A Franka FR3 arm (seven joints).
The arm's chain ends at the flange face. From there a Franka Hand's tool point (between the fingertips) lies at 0.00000 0.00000 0.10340 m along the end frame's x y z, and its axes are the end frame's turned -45 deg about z.
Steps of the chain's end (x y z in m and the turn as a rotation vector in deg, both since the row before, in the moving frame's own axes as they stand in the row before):
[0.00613, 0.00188, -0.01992, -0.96, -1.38, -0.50]
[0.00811, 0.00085, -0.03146, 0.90, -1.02, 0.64]
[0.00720, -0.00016, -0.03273, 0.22, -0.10, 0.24]
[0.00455, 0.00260, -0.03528, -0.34, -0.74, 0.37]
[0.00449, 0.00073, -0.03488, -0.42, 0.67, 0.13]
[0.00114, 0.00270, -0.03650, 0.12, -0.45, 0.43]
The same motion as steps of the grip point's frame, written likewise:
[0.00002, 0.00514, -0.01996, 0.30, -1.65, -0.50]
[0.00499, 0.00389, -0.03149, 1.36, -0.08, 0.64]
[0.00536, 0.00457, -0.03273, 0.23, 0.08, 0.24]
[0.00000, 0.00454, -0.03529, 0.28, -0.76, 0.37]
[0.00298, 0.00508, -0.03489, -0.77, 0.18, 0.13]
[-0.00152, 0.00199, -0.03650, 0.40, -0.23, 0.43]

